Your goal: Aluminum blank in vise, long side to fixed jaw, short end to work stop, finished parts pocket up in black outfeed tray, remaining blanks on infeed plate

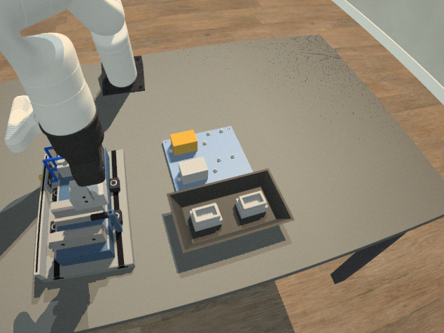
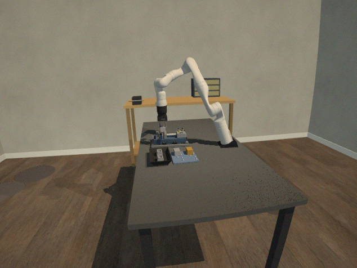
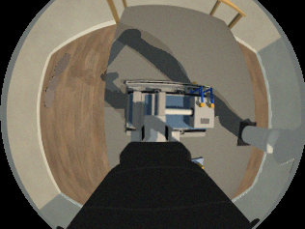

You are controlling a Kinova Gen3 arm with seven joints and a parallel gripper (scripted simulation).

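Now: the vise 50 mm behind my hand, 40 mm to the right of it and 130 mm below it. Round my hand: yellow brass blank (180 mm behind, 200 mm to the left, 140 mm below); plain gray blank (90 mm behind, 210 mm to the left, 140 mm below).
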